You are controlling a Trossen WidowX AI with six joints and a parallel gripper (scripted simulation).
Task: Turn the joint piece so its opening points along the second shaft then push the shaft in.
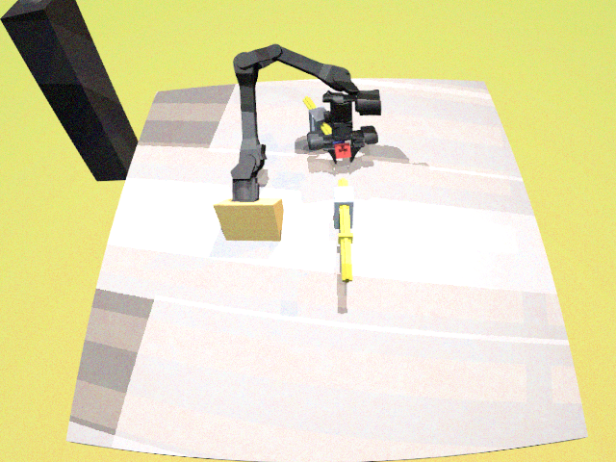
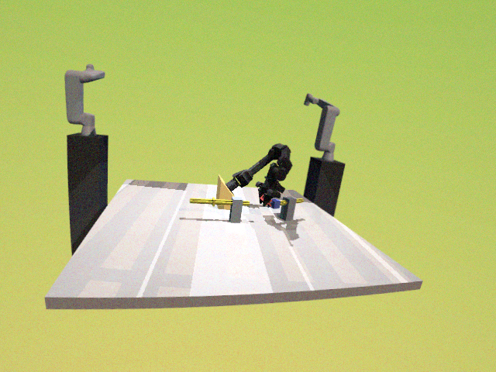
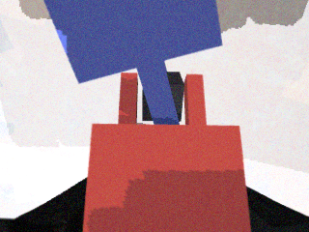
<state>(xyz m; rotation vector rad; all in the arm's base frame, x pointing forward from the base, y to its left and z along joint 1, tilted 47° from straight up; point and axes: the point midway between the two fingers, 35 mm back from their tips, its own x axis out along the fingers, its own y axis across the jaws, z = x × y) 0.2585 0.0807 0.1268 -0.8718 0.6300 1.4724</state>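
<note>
The red square joint piece lies 2 cm to the left of my gripper tip and 3 cm above it.
</note>
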